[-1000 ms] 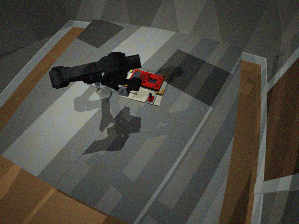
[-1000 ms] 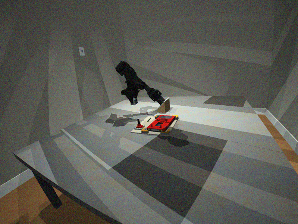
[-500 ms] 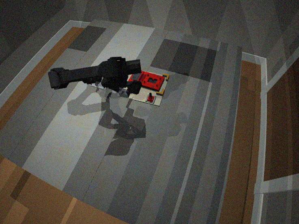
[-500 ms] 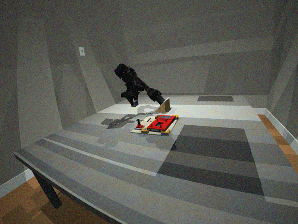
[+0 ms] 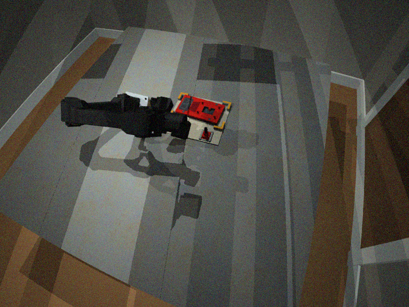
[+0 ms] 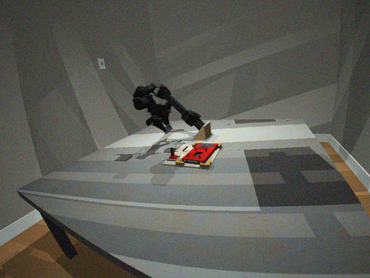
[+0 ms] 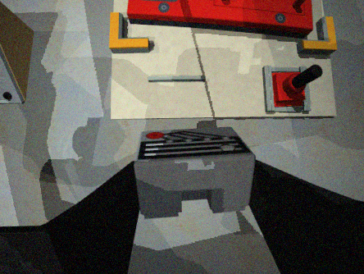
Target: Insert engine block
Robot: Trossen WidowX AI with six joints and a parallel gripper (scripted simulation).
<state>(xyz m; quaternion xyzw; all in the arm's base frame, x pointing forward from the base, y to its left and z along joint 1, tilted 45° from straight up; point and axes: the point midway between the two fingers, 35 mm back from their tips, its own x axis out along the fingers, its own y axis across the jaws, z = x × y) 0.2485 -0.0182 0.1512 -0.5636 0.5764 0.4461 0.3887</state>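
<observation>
Now: gripper tip 11 cm short of the black upright post, 8 cm to the right of it and 8 cm above it. Also, from my gripper tip: engine block: 1 cm to the right, 1 cm above; beige board: 18 cm to the left, 11 cm below, 5 cm ahead.
</observation>
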